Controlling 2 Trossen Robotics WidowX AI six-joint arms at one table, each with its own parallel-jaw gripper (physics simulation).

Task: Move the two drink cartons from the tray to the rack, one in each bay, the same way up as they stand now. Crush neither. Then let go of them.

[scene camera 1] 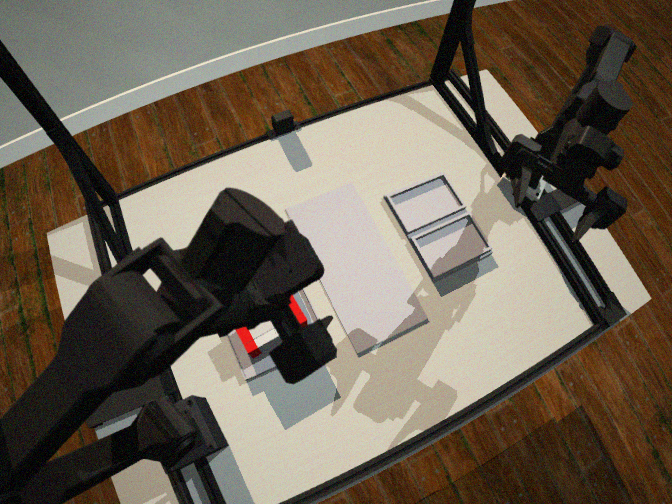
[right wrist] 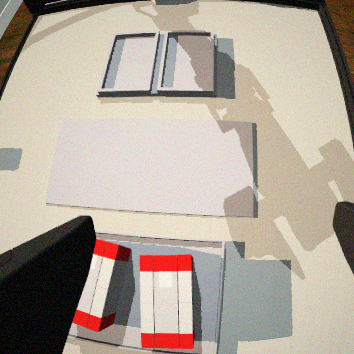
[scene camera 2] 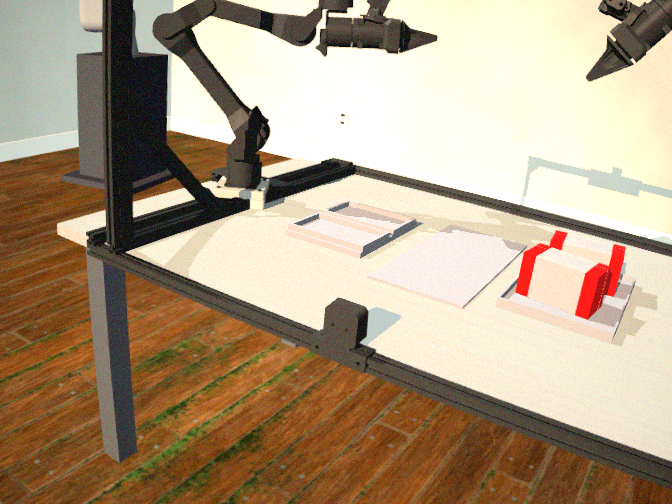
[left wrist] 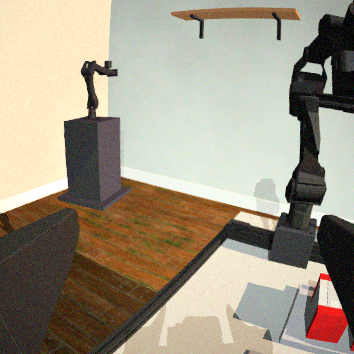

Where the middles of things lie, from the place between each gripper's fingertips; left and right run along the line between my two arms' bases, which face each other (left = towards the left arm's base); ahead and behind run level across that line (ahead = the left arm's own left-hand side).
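With the tray (scene camera 2: 602,325) as the reference, my right hand is 4 cm to the left of it, 11 cm past it and 32 cm above it. Counted from that same right hand, the pale mat (scene camera 1: 371,296) is 16 cm to the left, 7 cm behind and 33 cm below.
From my left hand, I find the pale mat 13 cm to the right, 20 cm behind and 36 cm below. The tray, counted from my left hand too, is 33 cm to the right and 24 cm behind, and it lies 35 cm below.
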